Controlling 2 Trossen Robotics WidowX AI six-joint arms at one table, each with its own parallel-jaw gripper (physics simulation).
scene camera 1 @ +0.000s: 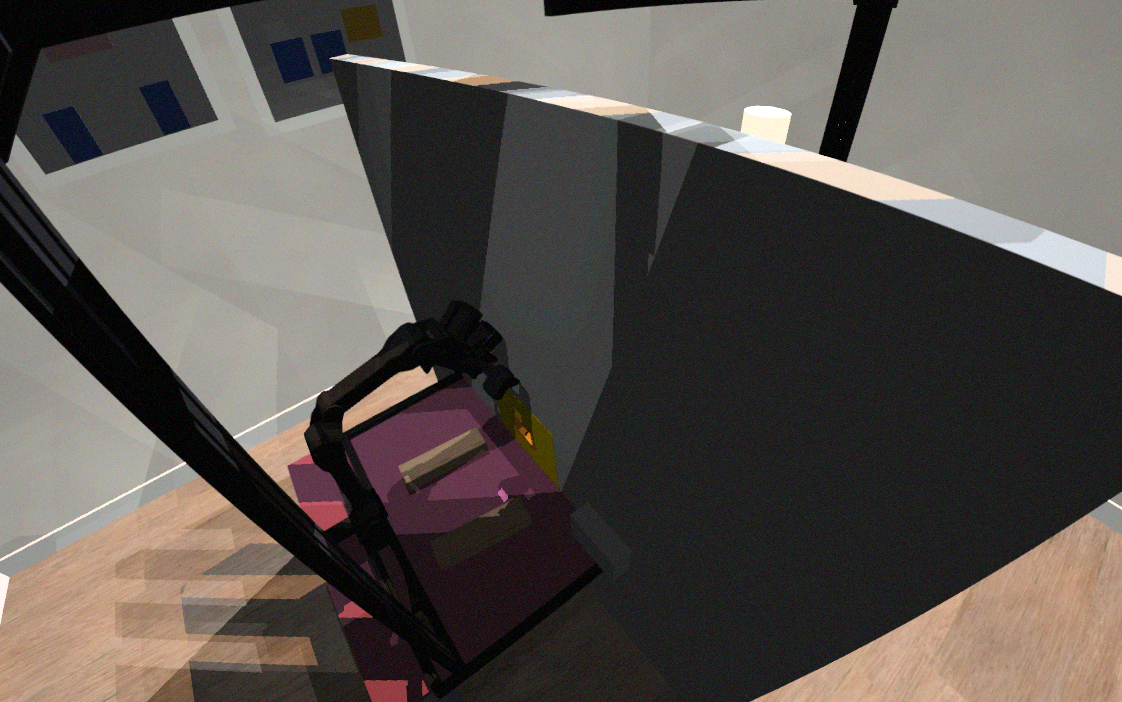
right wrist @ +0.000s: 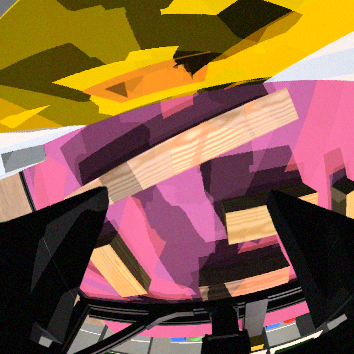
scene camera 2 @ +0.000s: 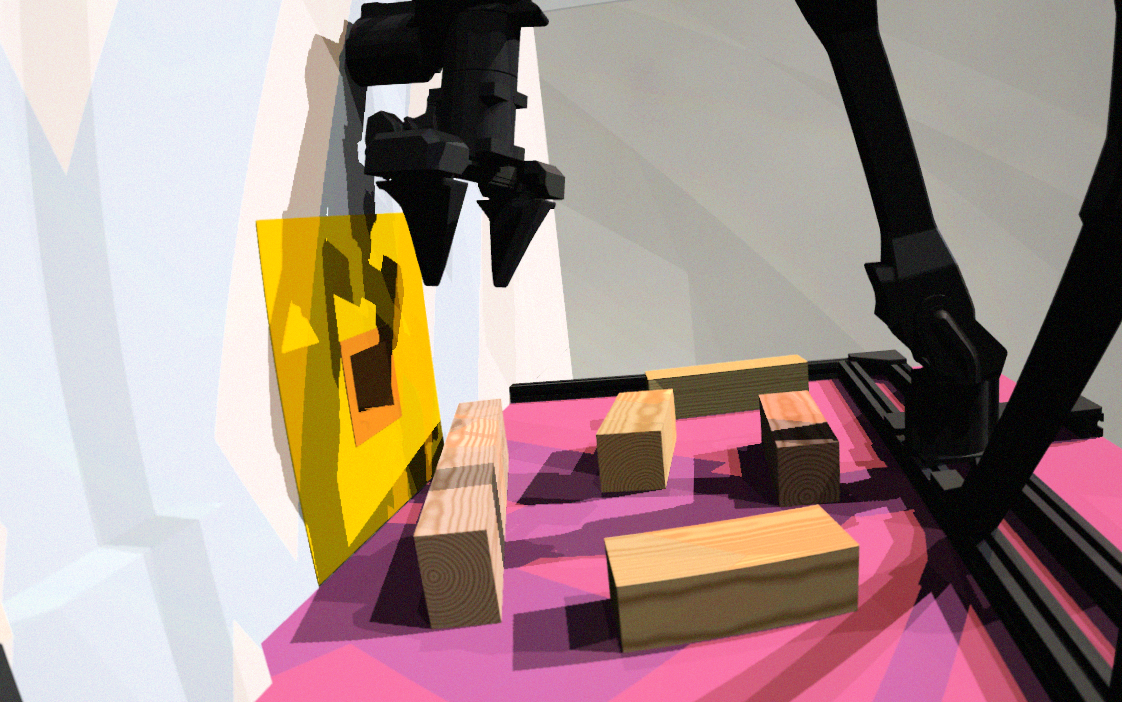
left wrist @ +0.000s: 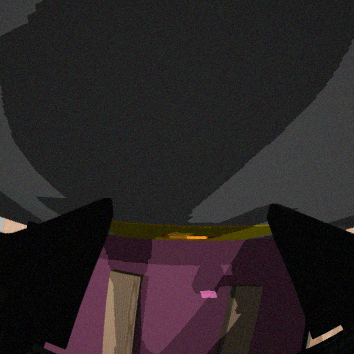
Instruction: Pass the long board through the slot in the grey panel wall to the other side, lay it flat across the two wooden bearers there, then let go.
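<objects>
Scene camera 1 does not show my right gripper, hidden by a grey panel wall, and the left wrist view does not show it, hidden by a grey panel wall. My left gripper is out of frame in the right wrist view; scene camera 2 does not show it, hidden by a grey panel wall. My left gripper is visible in the left wrist view (pixel 194 210) and in scene camera 1 (pixel 507 371). My right gripper is visible in scene camera 2 (pixel 468 286) and in the right wrist view (pixel 191 197).
</objects>
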